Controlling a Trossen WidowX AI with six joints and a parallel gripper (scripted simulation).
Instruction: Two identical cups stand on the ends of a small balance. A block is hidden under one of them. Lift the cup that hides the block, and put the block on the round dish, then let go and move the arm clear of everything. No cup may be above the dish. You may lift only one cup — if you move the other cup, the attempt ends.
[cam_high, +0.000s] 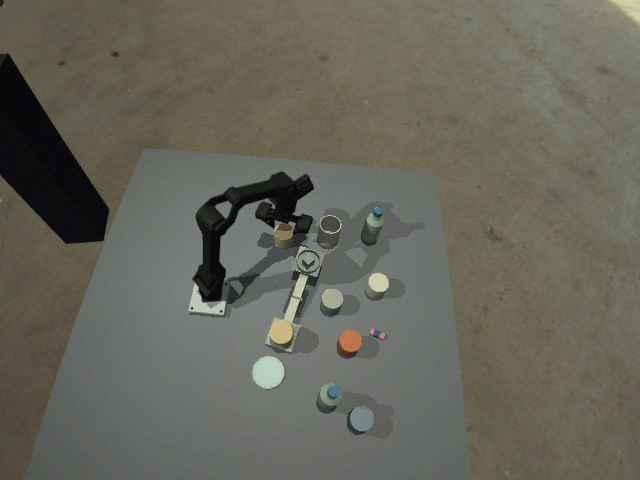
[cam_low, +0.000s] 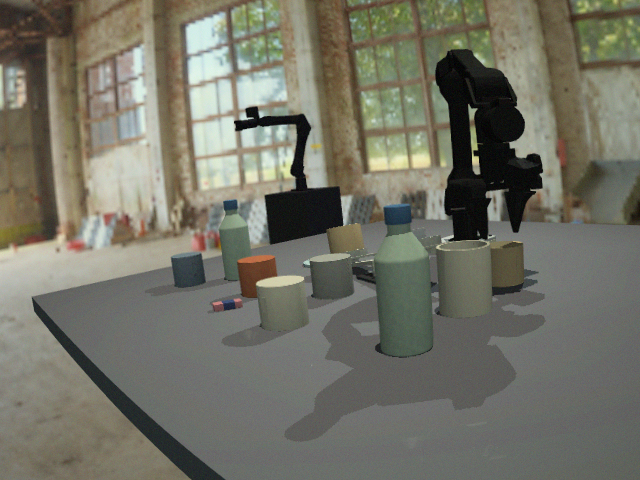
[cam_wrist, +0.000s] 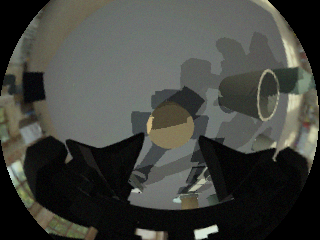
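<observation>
Right now my gripper tip is 7 cm short of the grey block, 13 cm to the left of it and 1 cm below it. Also, from my gripper tip: balance beam 2 cm ahead, 24 cm to the right, 4 cm below; cream cup 17 cm ahead, 4 cm below; grey cylinder 14 cm ahead, 28 cm to the right, 4 cm below.
</observation>
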